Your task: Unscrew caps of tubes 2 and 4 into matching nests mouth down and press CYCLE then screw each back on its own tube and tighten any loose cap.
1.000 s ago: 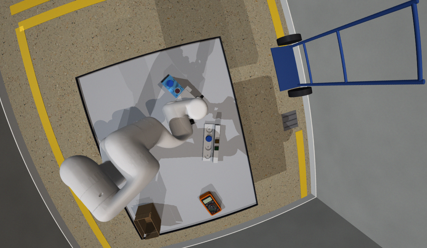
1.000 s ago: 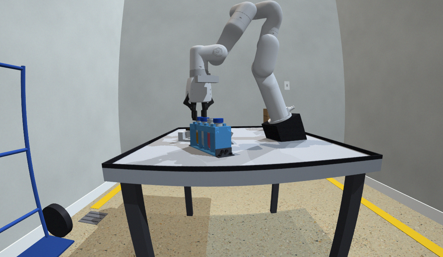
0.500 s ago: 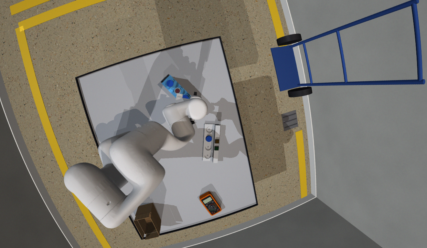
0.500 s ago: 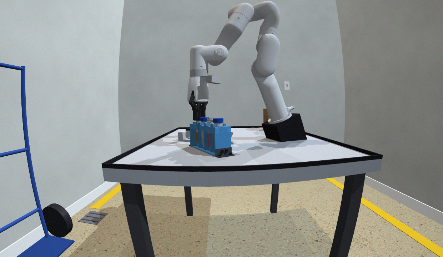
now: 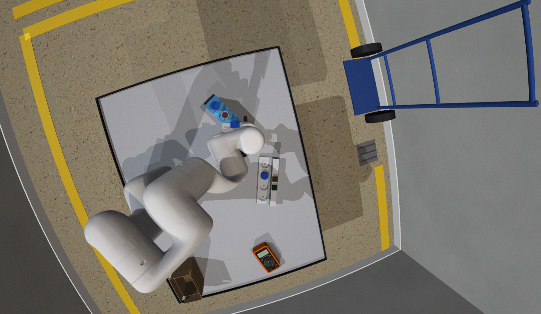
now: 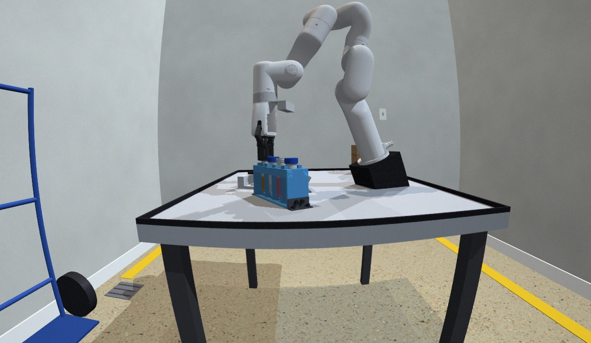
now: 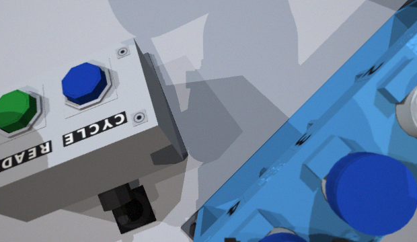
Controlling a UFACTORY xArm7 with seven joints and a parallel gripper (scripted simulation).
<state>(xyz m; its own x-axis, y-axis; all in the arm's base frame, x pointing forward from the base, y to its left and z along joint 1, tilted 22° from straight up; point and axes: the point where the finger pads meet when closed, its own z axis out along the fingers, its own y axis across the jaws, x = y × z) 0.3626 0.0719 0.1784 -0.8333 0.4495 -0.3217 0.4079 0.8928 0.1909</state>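
The threaded tube neck is 10 mm below my hand. Round my hand: key housing (110 mm behind, 80 mm to the right, 80 mm below); blue cycle key (130 mm behind, 60 mm to the right, 60 mm below); green ready key (130 mm behind, 100 mm to the right, 60 mm below).
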